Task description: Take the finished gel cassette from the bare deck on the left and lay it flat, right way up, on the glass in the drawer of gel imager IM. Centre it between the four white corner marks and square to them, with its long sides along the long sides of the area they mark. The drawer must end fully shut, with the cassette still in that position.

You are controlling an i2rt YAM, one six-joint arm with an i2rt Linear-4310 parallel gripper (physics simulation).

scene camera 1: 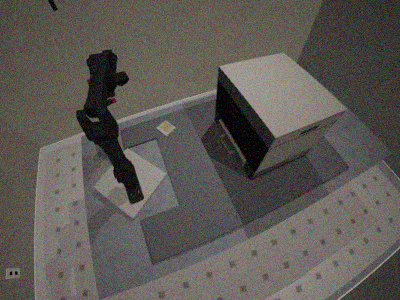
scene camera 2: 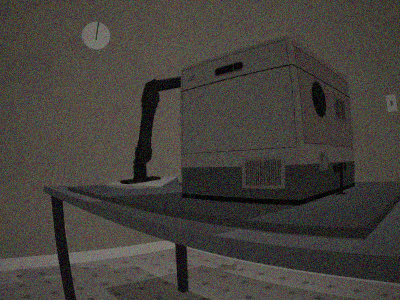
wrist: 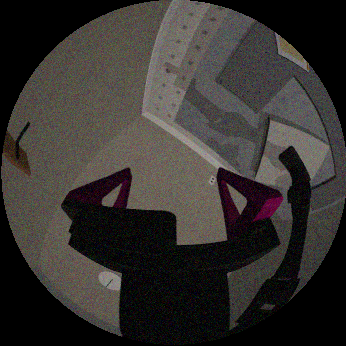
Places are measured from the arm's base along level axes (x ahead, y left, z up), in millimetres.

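Pixels of known places: gripper, fingertip midpoint: [wrist: 173, 171]; arm's base at its link origin: [scene camera 1: 131, 183] [scene camera 2: 140, 181] [wrist: 296, 167].
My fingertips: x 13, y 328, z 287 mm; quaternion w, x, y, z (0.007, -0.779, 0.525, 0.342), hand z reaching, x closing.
For each thing: its middle in the pictures, then the offset to it from my fingertips. "*": a spot on its surface instead. Level surfaces: height alone.
- gel cassette at the middle of its body: [scene camera 1: 166, 128] 265 mm ahead, 67 mm right, 303 mm down
- raised light rim at a spot on its surface: [scene camera 1: 170, 106] * 353 mm ahead, 108 mm left, 315 mm down
- darker mat at its surface level: 306 mm down
The gel cassette [scene camera 1: 166, 128], a small white-framed square with a yellow middle, lies flat on the deck between the arm's base plate and the imager in scene camera 1. In the wrist view part of the cassette [wrist: 292, 51] shows at the upper right edge. Gel imager IM [scene camera 1: 282, 95] [scene camera 2: 240, 115] is a large pale box on the right; its drawer side faces the cassette and is dark. A pale strip at its foot may be the drawer's edge; the glass and corner marks cannot be made out. My gripper [wrist: 173, 171] is open and empty, raised high, well away from the cassette.
The arm stands on a white square base plate [scene camera 1: 150, 172] [wrist: 317, 145] at the left of the table. A raised light rim [scene camera 1: 170, 105] runs along the table's far edge. The tall imager stands on the darker mat [scene camera 1: 270, 200] and rises well above the deck.
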